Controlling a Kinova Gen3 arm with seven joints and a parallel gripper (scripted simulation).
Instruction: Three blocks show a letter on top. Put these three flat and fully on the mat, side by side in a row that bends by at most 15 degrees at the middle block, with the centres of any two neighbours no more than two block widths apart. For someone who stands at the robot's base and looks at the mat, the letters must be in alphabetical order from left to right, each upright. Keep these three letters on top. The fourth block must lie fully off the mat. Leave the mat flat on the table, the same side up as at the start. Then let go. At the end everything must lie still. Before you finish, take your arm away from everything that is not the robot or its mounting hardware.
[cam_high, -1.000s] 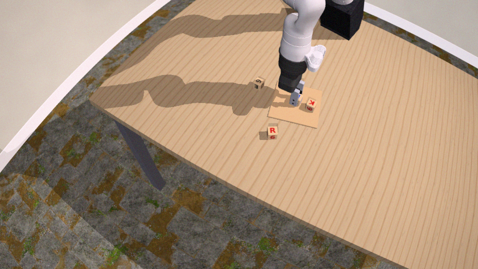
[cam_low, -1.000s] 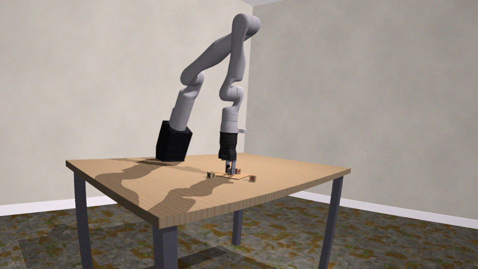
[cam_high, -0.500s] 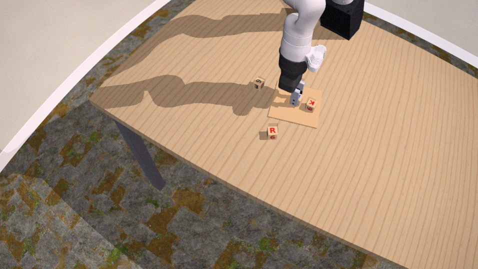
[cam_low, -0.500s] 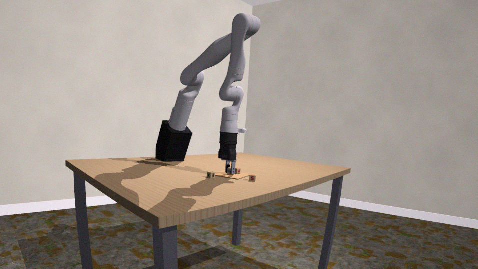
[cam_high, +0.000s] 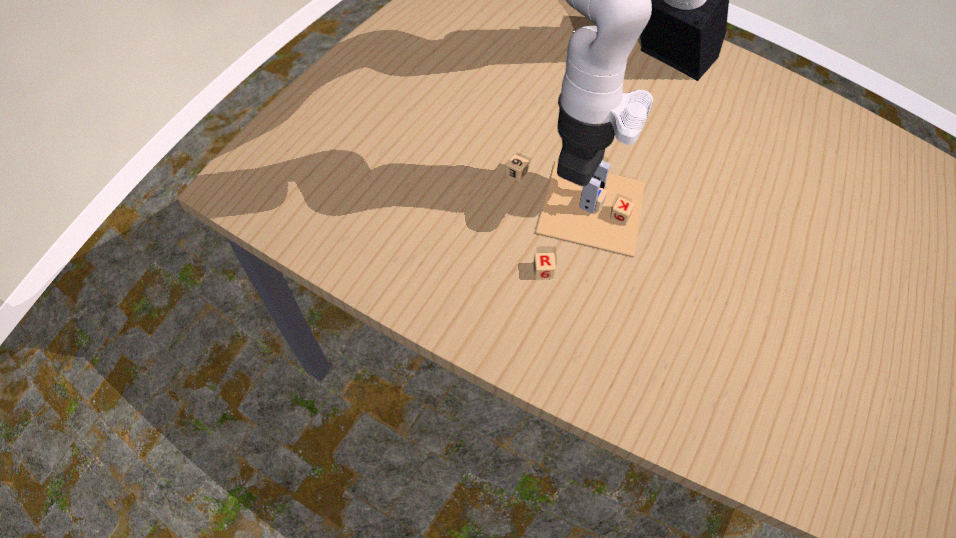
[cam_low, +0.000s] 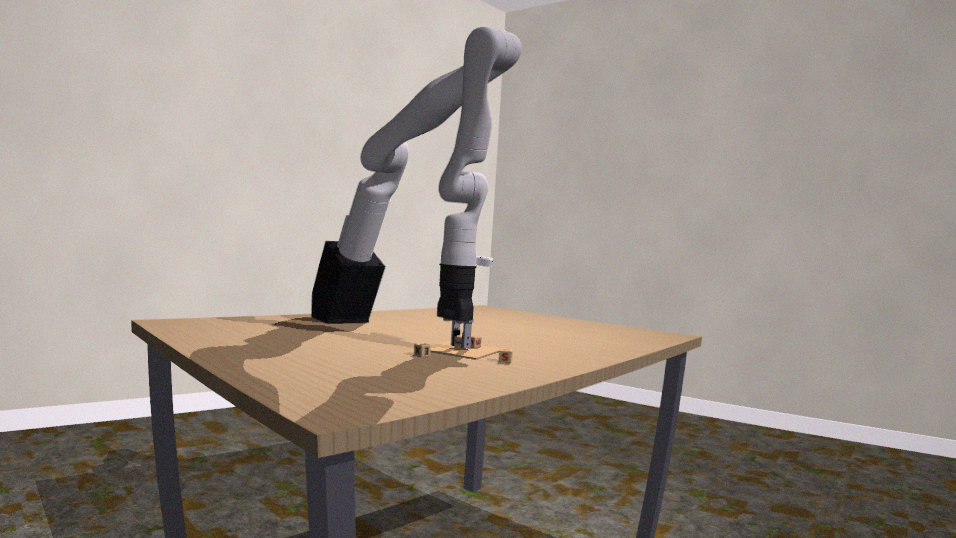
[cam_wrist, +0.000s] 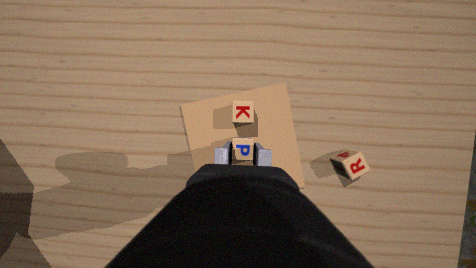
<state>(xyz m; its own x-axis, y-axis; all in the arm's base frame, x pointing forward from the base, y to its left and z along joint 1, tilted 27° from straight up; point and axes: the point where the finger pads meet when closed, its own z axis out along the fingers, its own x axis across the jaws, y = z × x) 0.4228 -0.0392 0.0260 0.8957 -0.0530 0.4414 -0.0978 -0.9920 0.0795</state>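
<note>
My gripper is now 2 cm above the tan mat. Also, from my hand: block (12 cm to the right, 1 cm below, 1 cm behind).
</note>
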